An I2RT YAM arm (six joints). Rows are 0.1 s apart.
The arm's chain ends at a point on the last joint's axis. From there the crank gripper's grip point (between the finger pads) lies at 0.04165 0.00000 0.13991 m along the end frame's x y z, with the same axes.
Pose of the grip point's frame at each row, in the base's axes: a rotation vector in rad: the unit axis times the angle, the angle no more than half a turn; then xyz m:
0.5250, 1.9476, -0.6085, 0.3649, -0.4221, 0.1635
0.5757, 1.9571, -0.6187, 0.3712, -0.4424, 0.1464
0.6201, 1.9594, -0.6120, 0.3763, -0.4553, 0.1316
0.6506, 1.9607, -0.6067, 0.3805, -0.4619, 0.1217
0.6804, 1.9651, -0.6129, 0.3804, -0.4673, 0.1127
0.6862, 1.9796, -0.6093, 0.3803, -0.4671, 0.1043
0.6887, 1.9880, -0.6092, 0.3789, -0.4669, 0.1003
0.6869, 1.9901, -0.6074, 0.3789, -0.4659, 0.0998
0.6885, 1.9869, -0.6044, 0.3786, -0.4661, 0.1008
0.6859, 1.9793, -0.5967, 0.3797, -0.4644, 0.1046
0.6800, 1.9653, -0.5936, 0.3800, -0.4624, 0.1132
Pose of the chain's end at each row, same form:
0.5250, 1.9476, -0.6085, 0.2863, -0.3398, 0.2550
0.5757, 1.9571, -0.6187, 0.2967, -0.3589, 0.2402
0.6201, 1.9594, -0.6120, 0.3040, -0.3720, 0.2272
0.6506, 1.9607, -0.6067, 0.3096, -0.3789, 0.2186
0.6804, 1.9651, -0.6129, 0.3119, -0.3838, 0.2109
0.6862, 1.9796, -0.6093, 0.3131, -0.3845, 0.2041
0.6887, 1.9880, -0.6092, 0.3125, -0.3846, 0.2010
0.6869, 1.9901, -0.6074, 0.3125, -0.3839, 0.2006
0.6885, 1.9869, -0.6044, 0.3118, -0.3842, 0.2015
0.6859, 1.9793, -0.5967, 0.3115, -0.3829, 0.2047
0.6800, 1.9653, -0.5936, 0.3101, -0.3806, 0.2118

